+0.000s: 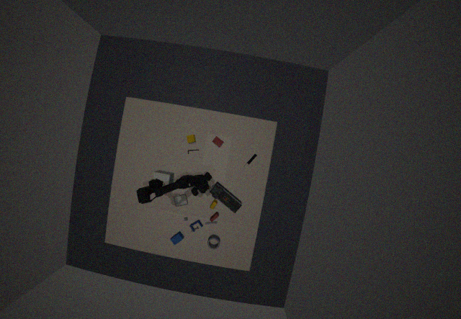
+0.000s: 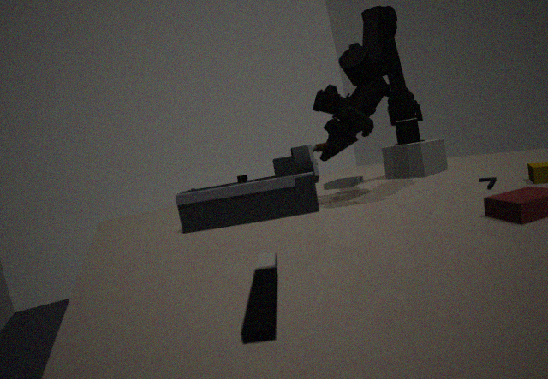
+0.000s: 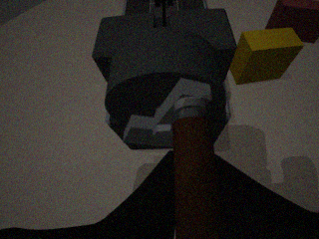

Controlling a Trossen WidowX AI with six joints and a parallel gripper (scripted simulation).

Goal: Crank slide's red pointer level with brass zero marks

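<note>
My gripper tip is now 30 mm below the brown crank handle, 20 mm past it and 10 mm to the right of it. From my gripper tip the other things lie so: red pointer: 160 mm ahead, 40 mm to the right, 10 mm below; grey plate: 210 mm to the right, 180 mm behind, 90 mm below; blue piece: 530 mm to the right, 100 mm behind, 70 mm below.
</note>
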